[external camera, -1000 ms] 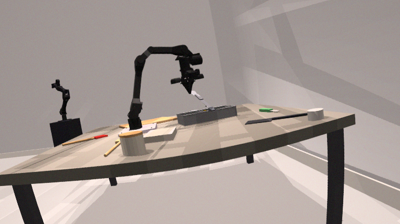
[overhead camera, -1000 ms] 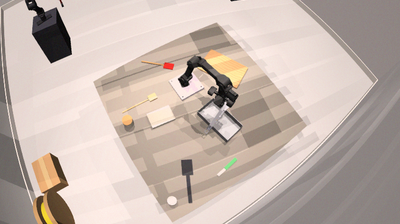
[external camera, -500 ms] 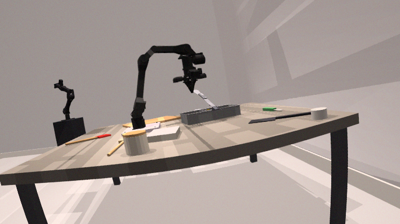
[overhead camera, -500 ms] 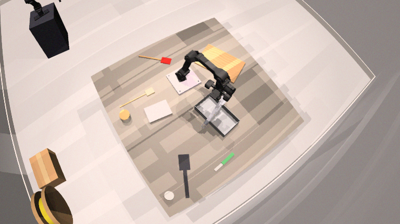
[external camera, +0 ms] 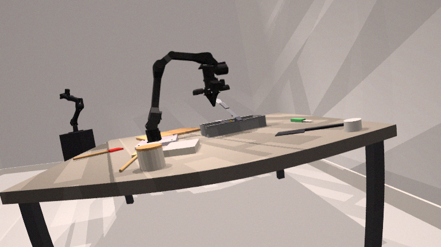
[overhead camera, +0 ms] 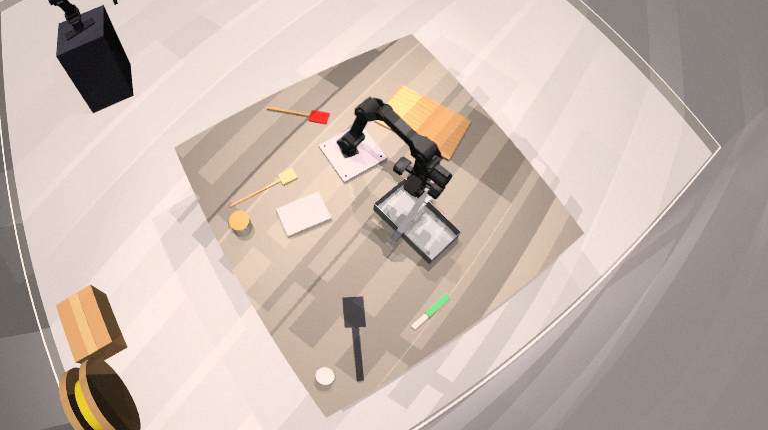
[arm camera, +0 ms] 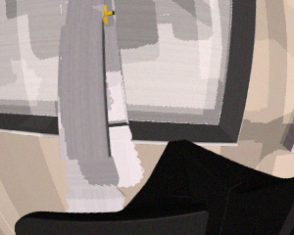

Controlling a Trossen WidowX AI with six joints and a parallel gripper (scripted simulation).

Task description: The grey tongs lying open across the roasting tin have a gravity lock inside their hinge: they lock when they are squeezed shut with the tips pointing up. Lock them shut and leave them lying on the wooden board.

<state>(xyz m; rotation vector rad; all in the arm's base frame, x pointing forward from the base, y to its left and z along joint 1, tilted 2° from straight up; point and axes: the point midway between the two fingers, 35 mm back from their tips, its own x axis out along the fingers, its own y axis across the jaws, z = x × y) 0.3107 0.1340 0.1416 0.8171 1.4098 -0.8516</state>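
Right now the grey roasting tin is 11 cm below my gripper tip, 8 cm ahead of it and 2 cm to the right of it. From my gripper tip the other things lie so: white slab 40 cm to the right, 12 cm below, 11 cm behind; wooden board 33 cm behind, 23 cm to the left, 13 cm below; black spatula 40 cm to the right, 38 cm ahead, 13 cm below.
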